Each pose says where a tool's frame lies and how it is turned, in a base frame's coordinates. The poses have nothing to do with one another.
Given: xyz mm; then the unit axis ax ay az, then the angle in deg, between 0 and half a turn.
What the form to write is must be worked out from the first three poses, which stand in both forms.
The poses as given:
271 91 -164 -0.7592 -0.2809 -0.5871 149.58
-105 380 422 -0.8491 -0.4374 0.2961 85.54
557 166 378 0.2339 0.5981 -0.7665 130.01
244 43 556 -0.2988 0.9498 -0.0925 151.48
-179 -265 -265 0.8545 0.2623 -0.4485 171.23
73 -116 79 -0.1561 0.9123 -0.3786 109.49
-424 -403 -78 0.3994 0.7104 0.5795 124.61
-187 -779 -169 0.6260 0.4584 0.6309 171.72
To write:
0.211 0.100 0.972 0.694 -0.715 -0.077 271 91 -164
0.743 0.638 0.204 0.047 0.254 -0.966 -105 380 422
-0.553 -0.357 -0.753 0.817 -0.055 -0.574 557 166 378
-0.711 -0.577 -0.402 -0.489 0.816 -0.308 244 43 556
0.463 0.377 -0.802 0.514 -0.852 -0.104 -179 -265 -265
-0.301 -0.547 -0.781 0.167 0.776 -0.608 73 -116 79
-0.318 0.922 -0.222 -0.032 0.223 0.974 -424 -403 -78
-0.210 0.662 0.720 0.480 -0.572 0.666 -187 -779 -169

